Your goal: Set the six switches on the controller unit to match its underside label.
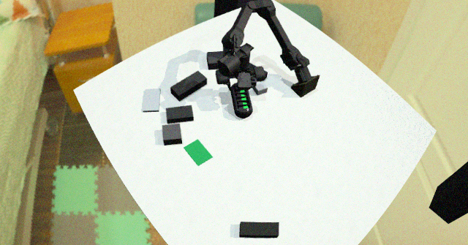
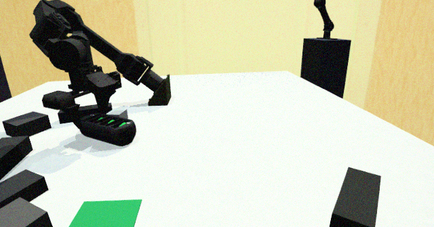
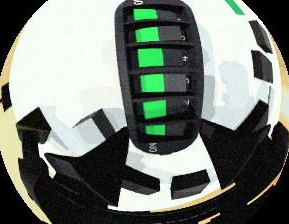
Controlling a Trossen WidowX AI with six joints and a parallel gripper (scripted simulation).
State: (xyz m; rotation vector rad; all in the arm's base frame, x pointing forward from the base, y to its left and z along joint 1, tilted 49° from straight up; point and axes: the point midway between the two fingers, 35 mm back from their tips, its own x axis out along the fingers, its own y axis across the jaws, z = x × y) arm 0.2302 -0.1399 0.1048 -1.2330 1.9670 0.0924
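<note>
Right now the small grey cube is 8 cm behind my gripper tip, 5 cm to the left of it and 2 cm below it. Also, from my gripper tip: green card: 31 cm ahead, 9 cm to the left, 3 cm below; light grey plate: 28 cm ahead, 22 cm to the right, 3 cm below.
</note>
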